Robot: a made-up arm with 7 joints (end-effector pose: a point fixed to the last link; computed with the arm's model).
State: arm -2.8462 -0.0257 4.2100 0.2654 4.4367 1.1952 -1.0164
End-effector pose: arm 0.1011 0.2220 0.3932 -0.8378 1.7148 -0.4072
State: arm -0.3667 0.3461 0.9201 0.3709 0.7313 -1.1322 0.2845
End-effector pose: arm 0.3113 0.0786 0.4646 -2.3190 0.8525 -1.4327
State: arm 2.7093 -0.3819 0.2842 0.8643 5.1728 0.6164 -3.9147
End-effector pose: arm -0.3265 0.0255 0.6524 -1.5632 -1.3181 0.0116
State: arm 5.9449 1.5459 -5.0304 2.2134 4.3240 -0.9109 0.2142
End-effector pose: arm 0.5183 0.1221 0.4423 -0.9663 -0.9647 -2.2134
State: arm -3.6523 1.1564 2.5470 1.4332 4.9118 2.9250 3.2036
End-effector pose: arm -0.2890 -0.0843 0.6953 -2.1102 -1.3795 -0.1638
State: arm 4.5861 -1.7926 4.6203 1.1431 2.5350 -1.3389 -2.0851
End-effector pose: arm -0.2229 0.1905 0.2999 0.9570 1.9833 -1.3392
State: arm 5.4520 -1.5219 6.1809 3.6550 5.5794 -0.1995 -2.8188
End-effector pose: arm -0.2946 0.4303 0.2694 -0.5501 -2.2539 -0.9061
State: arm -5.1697 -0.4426 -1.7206 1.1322 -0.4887 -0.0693 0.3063
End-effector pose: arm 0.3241 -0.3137 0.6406 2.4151 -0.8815 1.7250
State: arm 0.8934 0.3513 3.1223 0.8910 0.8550 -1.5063 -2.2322
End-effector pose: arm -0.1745 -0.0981 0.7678 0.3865 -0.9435 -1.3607
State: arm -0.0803 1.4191 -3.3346 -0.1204 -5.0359 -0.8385 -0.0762
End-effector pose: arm 0.0194 0.1281 0.5382 -1.4449 -0.8275 0.2430
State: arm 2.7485 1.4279 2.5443 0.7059 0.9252 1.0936 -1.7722
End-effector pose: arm -0.0612 -0.1406 0.7123 1.6691 0.8254 2.2777
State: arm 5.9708 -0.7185 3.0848 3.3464 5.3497 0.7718 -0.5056
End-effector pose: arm -0.3628 0.1248 0.9184 -0.0124 -1.3005 -1.7554
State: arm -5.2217 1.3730 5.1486 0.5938 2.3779 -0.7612 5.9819
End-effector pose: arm 0.2228 -0.0530 0.4109 0.7111 -1.2345 1.2479
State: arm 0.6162 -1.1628 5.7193 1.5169 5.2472 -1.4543 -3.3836
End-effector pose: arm -0.1530 -0.2043 0.8232 -0.2116 -0.7387 -0.6371
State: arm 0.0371 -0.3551 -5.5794 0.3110 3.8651 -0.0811 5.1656
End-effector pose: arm 0.1005 0.1582 0.4344 -1.4461 2.1586 -0.1143
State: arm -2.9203 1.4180 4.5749 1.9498 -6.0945 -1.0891 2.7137
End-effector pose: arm -0.5479 0.1079 0.5492 -0.6138 -1.1587 1.0677
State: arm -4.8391 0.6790 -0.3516 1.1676 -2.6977 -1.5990 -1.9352
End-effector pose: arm 0.0848 0.2992 0.4295 2.1347 -0.4497 -0.6915
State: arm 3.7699 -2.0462 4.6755 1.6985 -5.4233 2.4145 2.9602
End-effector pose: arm 0.0629 0.4287 0.3420 0.5385 0.6182 -1.0442
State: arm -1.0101 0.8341 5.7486 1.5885 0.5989 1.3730 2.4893
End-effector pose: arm 0.1012 -0.4889 0.3378 -1.5588 -2.5139 -0.7165
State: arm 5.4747 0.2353 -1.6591 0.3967 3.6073 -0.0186 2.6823
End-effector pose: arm -0.1421 -0.1475 0.3970 0.9407 -2.5192 -0.1062
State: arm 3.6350 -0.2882 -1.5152 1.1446 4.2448 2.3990 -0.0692
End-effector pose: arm -0.0201 0.3712 0.6751 0.8208 0.9488 1.0891
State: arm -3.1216 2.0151 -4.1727 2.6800 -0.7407 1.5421 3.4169
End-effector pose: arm -0.5400 -0.2355 0.2340 1.6912 -0.0412 0.6487
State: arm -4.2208 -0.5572 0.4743 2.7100 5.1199 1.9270 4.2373
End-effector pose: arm 0.0554 -0.1000 0.9954 -0.2484 2.0071 1.6930
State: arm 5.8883 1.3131 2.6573 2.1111 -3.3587 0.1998 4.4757
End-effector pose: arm 0.4172 0.0241 0.8529 0.0365 0.6068 0.4616
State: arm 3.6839 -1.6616 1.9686 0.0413 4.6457 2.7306 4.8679
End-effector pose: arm 0.1777 -0.0986 0.4401 1.3107 1.0153 2.1486
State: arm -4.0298 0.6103 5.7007 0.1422 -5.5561 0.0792 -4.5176
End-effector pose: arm 0.0477 0.1942 0.2966 2.5998 -1.1261 0.6592
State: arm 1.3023 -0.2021 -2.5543 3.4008 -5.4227 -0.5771 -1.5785
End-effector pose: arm -0.1388 -0.0224 0.9485 -0.6308 -0.4247 1.1030
